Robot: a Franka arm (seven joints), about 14 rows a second.
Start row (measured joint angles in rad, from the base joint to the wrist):
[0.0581 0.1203 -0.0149 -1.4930 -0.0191 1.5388 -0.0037]
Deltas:
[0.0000 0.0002 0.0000 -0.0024 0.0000 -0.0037 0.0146]
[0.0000 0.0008 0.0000 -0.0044 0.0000 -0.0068 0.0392]
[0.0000 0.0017 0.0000 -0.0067 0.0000 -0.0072 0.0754]
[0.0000 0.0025 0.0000 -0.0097 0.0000 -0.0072 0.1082]
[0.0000 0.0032 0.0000 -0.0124 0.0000 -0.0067 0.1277]
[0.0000 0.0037 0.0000 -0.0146 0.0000 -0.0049 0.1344]
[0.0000 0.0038 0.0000 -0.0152 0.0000 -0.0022 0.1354]
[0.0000 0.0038 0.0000 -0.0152 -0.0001 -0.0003 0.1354]
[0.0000 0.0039 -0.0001 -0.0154 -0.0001 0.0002 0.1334]
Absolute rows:
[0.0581 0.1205 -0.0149 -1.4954 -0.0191 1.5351 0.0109]
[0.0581 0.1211 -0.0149 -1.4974 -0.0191 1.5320 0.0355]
[0.0581 0.1220 -0.0149 -1.4997 -0.0191 1.5316 0.0717]
[0.0581 0.1228 -0.0149 -1.5027 -0.0191 1.5316 0.1045]
[0.0581 0.1235 -0.0149 -1.5054 -0.0191 1.5321 0.1240]
[0.0581 0.1240 -0.0149 -1.5076 -0.0191 1.5339 0.1307]
[0.0581 0.1241 -0.0149 -1.5082 -0.0191 1.5366 0.1317]
[0.0581 0.1241 -0.0149 -1.5082 -0.0192 1.5385 0.1317]
[0.0581 0.1242 -0.0150 -1.5084 -0.0192 1.5390 0.1297]

